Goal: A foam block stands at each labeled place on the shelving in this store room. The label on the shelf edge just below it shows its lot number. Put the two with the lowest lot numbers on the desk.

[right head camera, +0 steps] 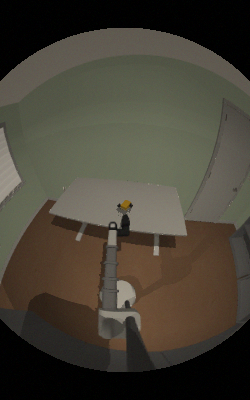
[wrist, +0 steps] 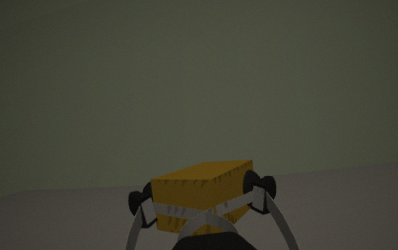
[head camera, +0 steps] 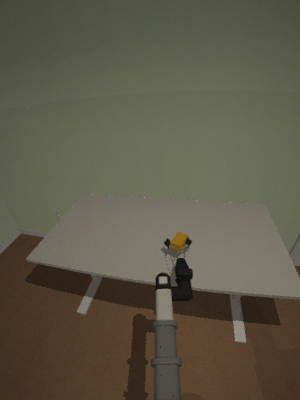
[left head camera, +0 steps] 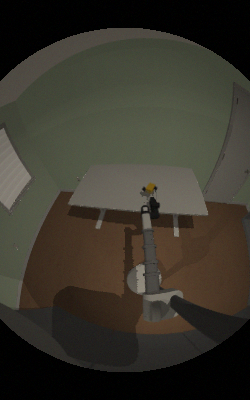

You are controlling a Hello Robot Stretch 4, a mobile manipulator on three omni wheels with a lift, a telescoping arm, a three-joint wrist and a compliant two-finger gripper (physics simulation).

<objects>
One and the same spot on a grey desk: [left head camera: 119, 186] is [head camera: 127, 236].
</objects>
